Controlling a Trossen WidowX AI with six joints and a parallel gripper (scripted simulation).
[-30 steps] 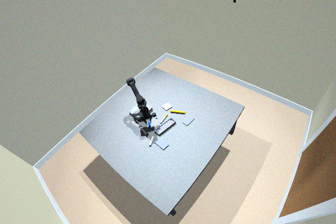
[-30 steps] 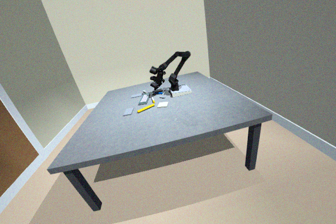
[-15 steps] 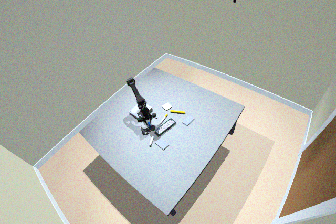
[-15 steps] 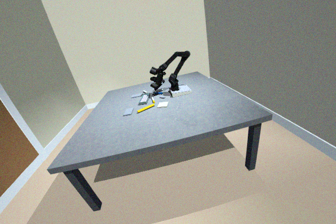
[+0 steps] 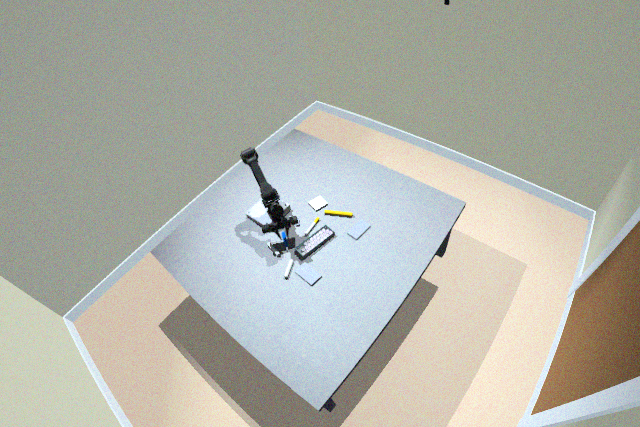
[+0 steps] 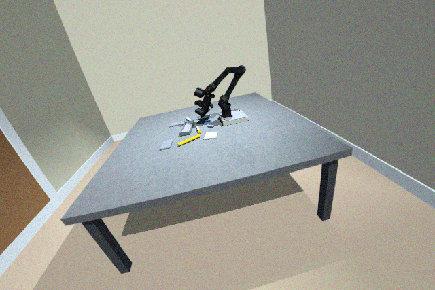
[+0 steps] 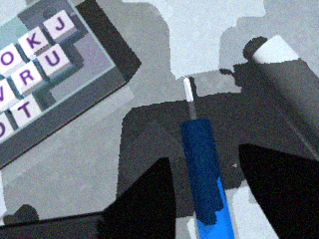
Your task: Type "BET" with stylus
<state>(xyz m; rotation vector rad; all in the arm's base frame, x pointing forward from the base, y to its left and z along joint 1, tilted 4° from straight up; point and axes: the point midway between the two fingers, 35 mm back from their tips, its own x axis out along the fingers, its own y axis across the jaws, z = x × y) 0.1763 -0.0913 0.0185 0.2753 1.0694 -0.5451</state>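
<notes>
Right now my gripper tip is 30 mm above the stylus, 10 mm to the left of it and 10 mm short of it. From my gripper tip the other things lie so: grey stylus tip 40 mm ahead, 30 mm to the right, 30 mm below; then white pad 300 mm to the left, 50 mm behind, 30 mm below; then yellow marker 310 mm to the left, 100 mm ahead, 30 mm below.
</notes>
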